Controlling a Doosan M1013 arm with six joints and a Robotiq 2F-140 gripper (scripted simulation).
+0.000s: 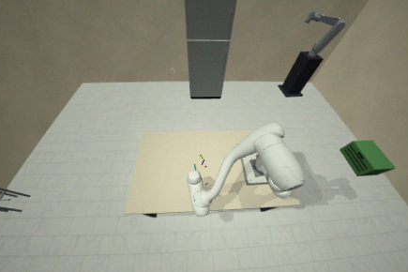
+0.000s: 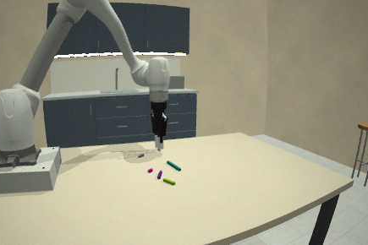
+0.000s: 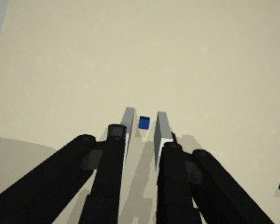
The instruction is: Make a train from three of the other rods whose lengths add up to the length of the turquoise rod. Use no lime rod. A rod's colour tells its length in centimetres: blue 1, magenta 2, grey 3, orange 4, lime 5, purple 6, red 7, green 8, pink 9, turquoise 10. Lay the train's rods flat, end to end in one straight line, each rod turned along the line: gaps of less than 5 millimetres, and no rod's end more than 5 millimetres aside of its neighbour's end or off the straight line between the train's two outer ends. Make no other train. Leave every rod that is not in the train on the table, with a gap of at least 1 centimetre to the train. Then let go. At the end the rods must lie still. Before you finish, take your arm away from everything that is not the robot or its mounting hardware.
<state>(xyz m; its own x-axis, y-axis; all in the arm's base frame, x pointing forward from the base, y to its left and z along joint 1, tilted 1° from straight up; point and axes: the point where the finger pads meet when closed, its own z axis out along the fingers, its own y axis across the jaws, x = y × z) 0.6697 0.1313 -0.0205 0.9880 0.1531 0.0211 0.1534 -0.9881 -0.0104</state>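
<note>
The small blue rod lies 4 cm below my hand. From my hand the other things lie so: turquoise rod 2 cm behind, 22 cm to the right, 4 cm below; grey rod 11 cm behind, 6 cm to the right, 4 cm below; magenta rod 13 cm behind, 23 cm to the right, 4 cm below.
</note>
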